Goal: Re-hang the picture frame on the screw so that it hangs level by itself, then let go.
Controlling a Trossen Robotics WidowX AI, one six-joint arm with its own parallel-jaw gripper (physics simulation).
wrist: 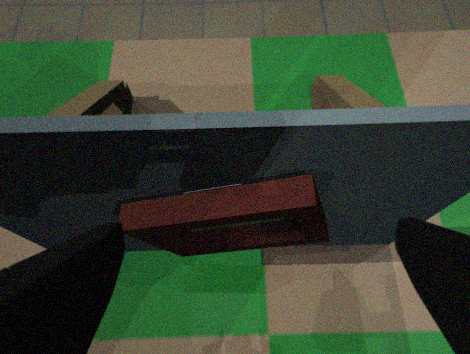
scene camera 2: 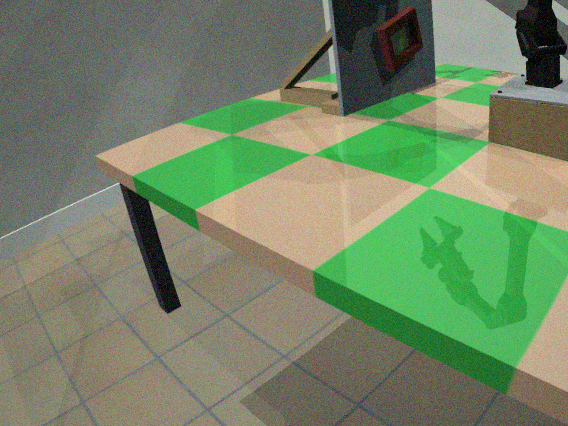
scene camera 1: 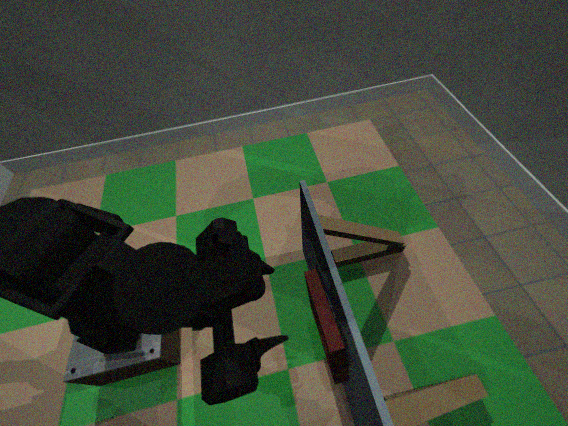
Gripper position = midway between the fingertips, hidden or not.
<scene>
gripper: wrist 259,233; scene camera 1 278,302; not seen in scene camera 2 (out of frame)
</scene>
